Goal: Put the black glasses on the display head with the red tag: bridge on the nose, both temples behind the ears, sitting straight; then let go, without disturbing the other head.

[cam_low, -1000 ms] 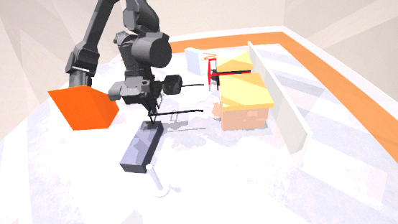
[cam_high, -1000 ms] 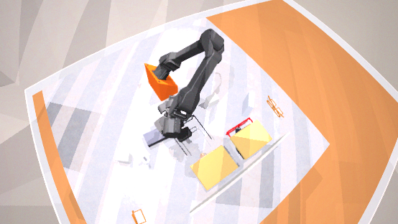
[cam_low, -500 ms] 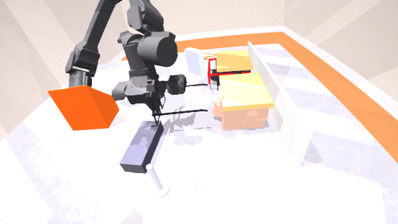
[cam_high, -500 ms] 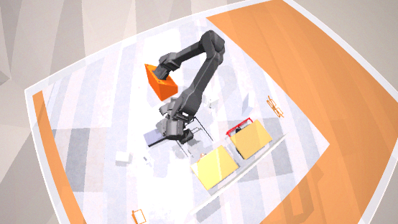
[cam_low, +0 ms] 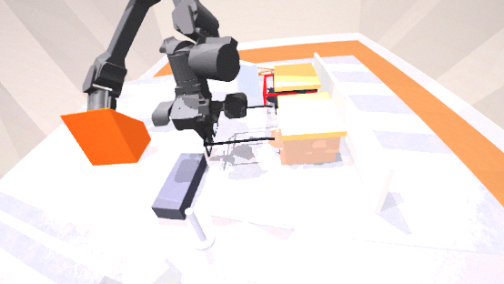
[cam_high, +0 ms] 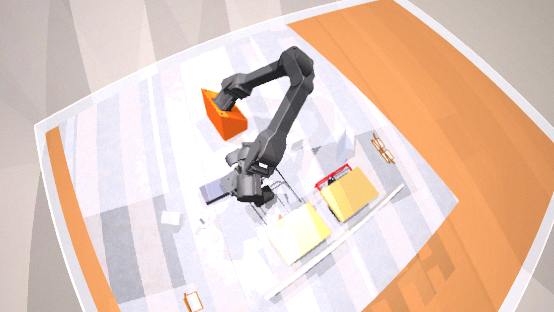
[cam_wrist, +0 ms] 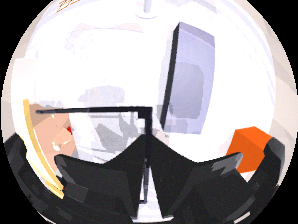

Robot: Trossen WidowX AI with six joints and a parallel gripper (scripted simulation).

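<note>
Right now my gripper tip is 70 mm past the dark grey box, 60 mm to the left of it and 50 mm above it. Also, from my gripper tip: display head 200 mm ahead, 240 mm to the left, 10 mm below; pale see-through panel 320 mm ahead, 120 mm to the left, 20 mm below; white post 10 mm behind, 190 mm to the right, 50 mm below.
</note>
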